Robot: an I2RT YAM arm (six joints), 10 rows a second.
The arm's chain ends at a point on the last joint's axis. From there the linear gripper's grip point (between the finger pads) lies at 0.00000 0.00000 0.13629 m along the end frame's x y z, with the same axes.
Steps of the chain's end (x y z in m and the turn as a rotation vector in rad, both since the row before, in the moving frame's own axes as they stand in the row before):
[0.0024, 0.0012, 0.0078, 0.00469, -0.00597, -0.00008]
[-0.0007, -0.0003, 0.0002, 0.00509, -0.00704, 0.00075]
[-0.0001, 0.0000, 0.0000, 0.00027, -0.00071, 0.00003]
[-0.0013, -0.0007, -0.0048, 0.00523, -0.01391, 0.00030]
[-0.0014, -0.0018, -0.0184, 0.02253, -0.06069, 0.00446]
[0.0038, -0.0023, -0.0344, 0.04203, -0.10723, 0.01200]
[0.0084, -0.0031, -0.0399, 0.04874, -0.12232, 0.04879]
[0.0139, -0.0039, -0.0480, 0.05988, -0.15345, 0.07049]
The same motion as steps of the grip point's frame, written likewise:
[0.0016, 0.0006, 0.0078, 0.00469, -0.00597, -0.00008]
[-0.0017, -0.0010, 0.0002, 0.00509, -0.00704, 0.00075]
[-0.0002, 0.0000, 0.0000, 0.00027, -0.00071, 0.00003]
[-0.0032, -0.0014, -0.0048, 0.00523, -0.01391, 0.00030]
[-0.0097, -0.0049, -0.0187, 0.02253, -0.06069, 0.00446]
[-0.0107, -0.0081, -0.0353, 0.04203, -0.10723, 0.01200]
[-0.0081, -0.0101, -0.0411, 0.04874, -0.12232, 0.04879]
[-0.0066, -0.0128, -0.0498, 0.05988, -0.15345, 0.07049]

